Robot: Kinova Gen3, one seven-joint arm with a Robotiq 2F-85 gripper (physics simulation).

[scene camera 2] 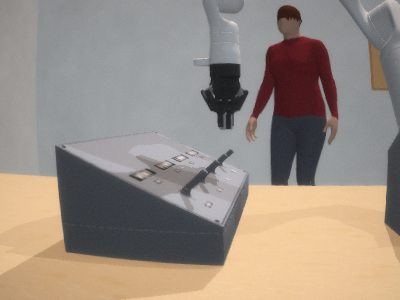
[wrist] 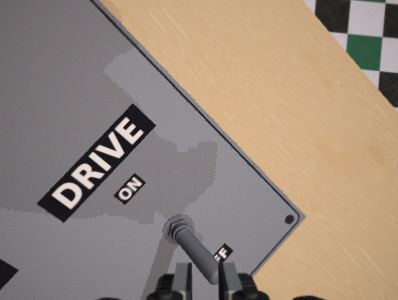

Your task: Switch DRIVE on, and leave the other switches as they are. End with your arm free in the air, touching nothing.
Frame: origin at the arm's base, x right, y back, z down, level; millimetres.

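Seen in the pictures: gripper, fingertip midpoint: (scene camera 2: 225, 129) (wrist: 205, 284).
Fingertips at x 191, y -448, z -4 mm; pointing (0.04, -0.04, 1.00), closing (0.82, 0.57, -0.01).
Note:
A point is followed by its place in that frame.
The DRIVE switch (wrist: 196, 251) {x 189, y -452, z 56 mm} is a dark lever at the panel's corner in the wrist view. It leans away from the ON label (wrist: 130, 189) {x 177, y -507, z 63 mm} toward the partly covered OFF label (wrist: 224, 253) {x 200, y -431, z 99 mm}. The DRIVE label (wrist: 97, 162) {x 172, y -531, z 52 mm} lies beyond ON. In scene camera 2, the levers (scene camera 2: 195, 183) {x -169, y -375, z 65 mm} overlap in a row and lean toward the panel's low edge; which one is DRIVE is hard to tell there. My gripper (scene camera 2: 225, 121) {x 191, y -448, z -3 mm} (wrist: 205, 284) {x 191, y -448, z -3 mm} points down, its fingers nearly together with a narrow gap, empty. It hangs in the air above the levers; in the wrist view the fingertips overlap the DRIVE lever's tip.
The sloped switch box (scene camera 2: 140, 220) {x -246, y -427, z 108 mm} (wrist: 250, 200) {x 237, y -452, z 94 mm} stands on the wooden table (scene camera 2: 300, 250) {x -135, y -216, z 173 mm} (wrist: 320, 165) {x 317, y -428, z 173 mm}. Another label (wrist: 6, 272) {x 91, y -509, z 55 mm} shows at the wrist view's left edge. A person in a red top (scene camera 2: 300, 75) stands behind the table. Part of another arm (scene camera 2: 392, 65) {x 43, y -50, z -130 mm} shows at the right.

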